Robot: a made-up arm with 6 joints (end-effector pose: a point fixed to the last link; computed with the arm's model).
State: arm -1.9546 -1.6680 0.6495 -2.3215 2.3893 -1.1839
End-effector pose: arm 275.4 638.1 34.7 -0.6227 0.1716 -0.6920 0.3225
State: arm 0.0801 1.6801 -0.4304 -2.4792 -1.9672 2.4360
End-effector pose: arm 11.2 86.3 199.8 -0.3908 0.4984 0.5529 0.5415
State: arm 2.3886 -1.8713 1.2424 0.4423 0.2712 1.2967
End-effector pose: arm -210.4 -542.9 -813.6 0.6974 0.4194 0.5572 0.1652
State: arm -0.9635 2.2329 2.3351 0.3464 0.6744 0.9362
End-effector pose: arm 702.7 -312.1 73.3 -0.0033 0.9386 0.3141 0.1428
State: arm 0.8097 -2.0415 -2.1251 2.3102 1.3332 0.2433
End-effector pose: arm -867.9 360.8 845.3 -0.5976 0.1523 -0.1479 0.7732
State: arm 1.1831 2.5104 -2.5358 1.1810 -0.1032 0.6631
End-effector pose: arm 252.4 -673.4 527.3 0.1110 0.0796 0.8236 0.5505
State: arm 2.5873 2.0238 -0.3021 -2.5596 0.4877 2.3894
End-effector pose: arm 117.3 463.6 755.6 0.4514 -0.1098 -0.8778 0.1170
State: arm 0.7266 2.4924 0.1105 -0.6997 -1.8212 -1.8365
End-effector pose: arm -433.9 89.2 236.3 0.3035 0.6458 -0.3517 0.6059
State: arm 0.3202 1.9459 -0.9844 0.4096 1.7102 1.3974
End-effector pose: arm -1124.4 243.5 190.4 -0.9020 -0.0844 -0.3402 0.2522
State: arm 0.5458 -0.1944 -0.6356 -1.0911 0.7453 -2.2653
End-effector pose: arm -909.9 -264.0 894.2 0.8291 0.2569 -0.3102 0.3877
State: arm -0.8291 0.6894 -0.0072 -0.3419 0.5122 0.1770
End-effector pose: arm -1029.5 697.7 -168.0 -0.7443 -0.0242 -0.2950 0.5986
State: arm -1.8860 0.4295 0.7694 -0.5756 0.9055 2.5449
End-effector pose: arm -128.6 -210.3 -841.0 0.4044 -0.3629 0.6753 0.4988
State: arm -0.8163 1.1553 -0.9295 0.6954 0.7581 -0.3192
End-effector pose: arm -1114.4 -54.7 683.3 -0.5163 -0.0202 0.2395 0.8220
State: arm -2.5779 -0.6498 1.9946 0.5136 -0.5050 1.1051
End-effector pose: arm 124.2 -318.8 -711.5 0.7231 0.3357 0.5688 0.2021
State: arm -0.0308 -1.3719 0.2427 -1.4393 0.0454 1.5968
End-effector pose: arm -70.3 -669.2 780.1 -0.0305 0.1741 0.6415 0.7465
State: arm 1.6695 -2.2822 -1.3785 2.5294 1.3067 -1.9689
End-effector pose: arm -837.3 -704.7 27.7 0.8593 0.1272 0.1746 0.4637
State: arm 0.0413 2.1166 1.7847 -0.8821 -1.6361 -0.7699
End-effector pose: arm -393.3 152.2 66.2 -0.2119 -0.0752 0.0488 0.9732
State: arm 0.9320 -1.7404 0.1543 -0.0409 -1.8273 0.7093
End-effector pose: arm -496.5 -202.4 -91.2 0.5665 -0.7381 -0.0778 0.3581
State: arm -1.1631 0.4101 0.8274 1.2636 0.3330 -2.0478
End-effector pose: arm -278.2 -653.8 -374.7 0.0182 -0.2938 0.6613 0.6900
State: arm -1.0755 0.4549 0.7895 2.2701 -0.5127 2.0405
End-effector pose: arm -29.2 -646.0 96.4 0.2914 0.6831 0.2383 0.6259
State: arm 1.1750 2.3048 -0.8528 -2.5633 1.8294 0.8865
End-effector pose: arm -556.0 212.1 -547.8 0.7108 -0.2004 0.1593 0.6551
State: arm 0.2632 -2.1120 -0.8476 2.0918 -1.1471 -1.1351
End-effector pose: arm -139.7 302.0 397.6 0.2909 -0.9410 -0.1546 0.0771
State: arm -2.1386 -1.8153 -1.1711 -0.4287 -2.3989 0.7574
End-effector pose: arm -303.9 305.1 358.2 -0.2119 0.0358 -0.9698 0.1151
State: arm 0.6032 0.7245 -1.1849 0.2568 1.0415 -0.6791
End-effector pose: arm -1085.5 -566.6 321.6 0.3828 -0.0244 0.0875 0.9194
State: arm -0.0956 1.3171 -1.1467 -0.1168 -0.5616 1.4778
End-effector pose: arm -650.8 392.3 891.4 -0.6527 0.0314 0.7541 0.0654
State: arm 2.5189 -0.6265 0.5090 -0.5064 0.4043 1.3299
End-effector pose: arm -557.4 -812.6 -536.8 0.6929 0.1807 0.4606 0.5245
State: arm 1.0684 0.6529 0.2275 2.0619 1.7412 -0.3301
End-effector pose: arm -165.5 932.7 56.5 0.6521 -0.6048 -0.4544 0.0504
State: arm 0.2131 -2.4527 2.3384 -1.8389 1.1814 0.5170
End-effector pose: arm -121.6 365.5 -544.3 -0.1069 -0.5816 -0.6780 0.4366
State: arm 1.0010 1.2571 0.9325 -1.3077 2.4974 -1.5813
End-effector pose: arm 231.4 547.0 263.0 -0.4082 -0.3626 -0.8195 0.1739
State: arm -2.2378 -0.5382 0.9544 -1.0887 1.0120 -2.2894
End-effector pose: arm -8.6 509.6 -709.6 0.1236 -0.8618 -0.1791 0.4581
